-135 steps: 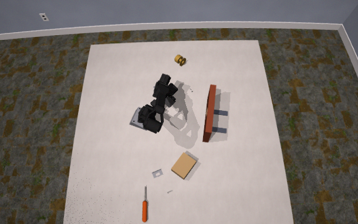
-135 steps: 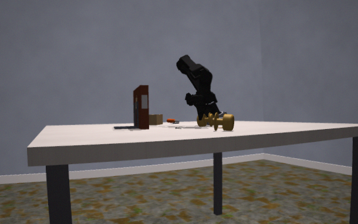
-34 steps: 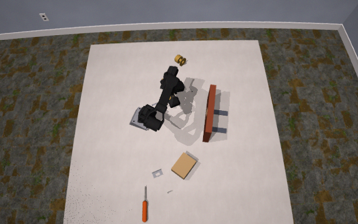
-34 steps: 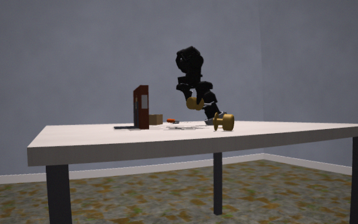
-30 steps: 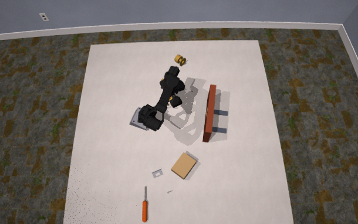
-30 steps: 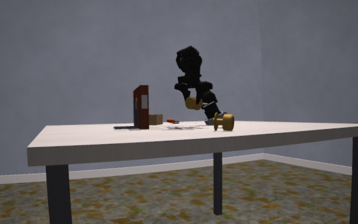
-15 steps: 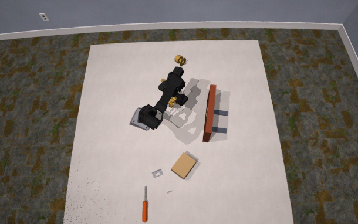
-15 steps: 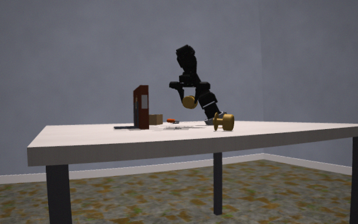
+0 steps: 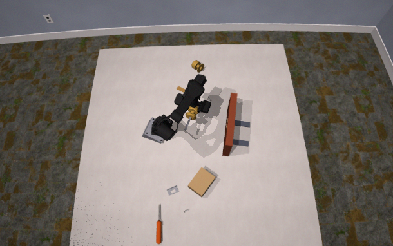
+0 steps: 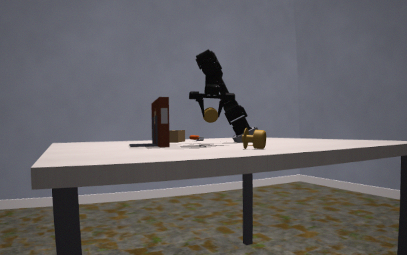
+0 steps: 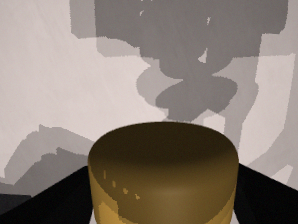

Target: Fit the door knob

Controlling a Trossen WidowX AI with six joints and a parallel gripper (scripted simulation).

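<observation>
The grey latch socket lies 200 mm ahead of my hand, 80 mm to the right of it and 30 mm below it. Round my hand: red-brown wooden door slab 200 mm ahead, 80 mm to the right, 40 mm below; then grey latch plate 220 mm ahead, 70 mm to the left, 30 mm below; then tan plate 210 mm to the left, 150 mm below, 80 mm behind.
</observation>
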